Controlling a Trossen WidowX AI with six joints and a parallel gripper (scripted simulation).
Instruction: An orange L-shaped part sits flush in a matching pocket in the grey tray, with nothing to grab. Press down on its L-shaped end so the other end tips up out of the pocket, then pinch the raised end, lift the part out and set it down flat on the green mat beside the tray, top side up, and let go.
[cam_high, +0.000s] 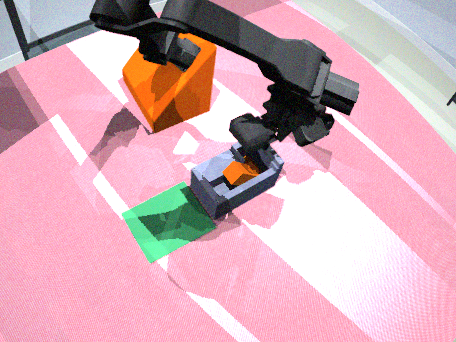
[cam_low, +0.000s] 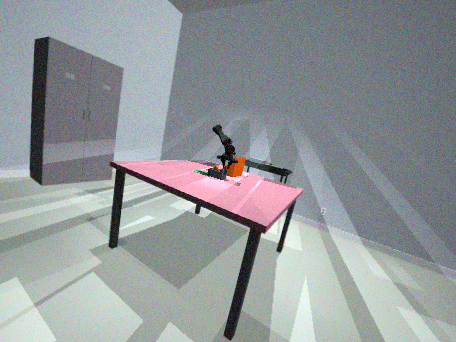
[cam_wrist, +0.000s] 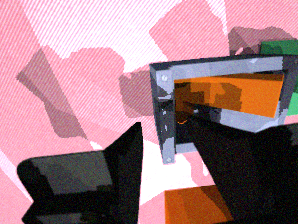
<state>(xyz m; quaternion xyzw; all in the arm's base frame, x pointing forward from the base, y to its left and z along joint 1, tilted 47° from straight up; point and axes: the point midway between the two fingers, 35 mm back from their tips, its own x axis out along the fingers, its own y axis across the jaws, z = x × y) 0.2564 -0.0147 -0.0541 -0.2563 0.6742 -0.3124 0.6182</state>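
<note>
My gripper tip is 1 cm past the orange L-shaped part, 5 cm to the left of it and 5 cm above it. Round my gripper tip: green mat 2 cm behind, 23 cm to the right, 11 cm below.
</note>
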